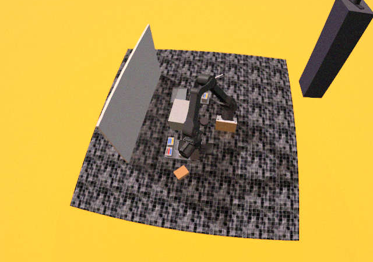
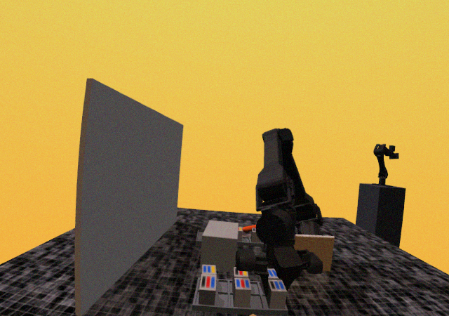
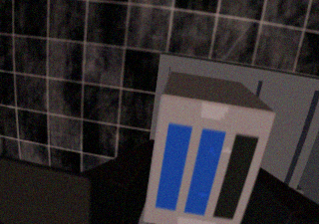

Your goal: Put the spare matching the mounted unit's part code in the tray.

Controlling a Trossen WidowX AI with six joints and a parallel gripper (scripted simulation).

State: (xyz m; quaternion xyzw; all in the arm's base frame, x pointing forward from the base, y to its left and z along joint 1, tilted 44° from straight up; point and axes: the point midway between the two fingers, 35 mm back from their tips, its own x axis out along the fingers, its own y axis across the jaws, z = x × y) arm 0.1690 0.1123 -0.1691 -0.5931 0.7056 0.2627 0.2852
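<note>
Right now the grey mounted unit is 220 mm to the right of my gripper tip, 110 mm ahead of it and 30 mm above it. The rest, counted from my gripper tip: dark disc 210 mm to the right, 40 mm behind, 10 mm below; flat grey tray 380 mm to the right, 10 mm below; grey spare block 20 mm above, 10 mm to the left.
</note>
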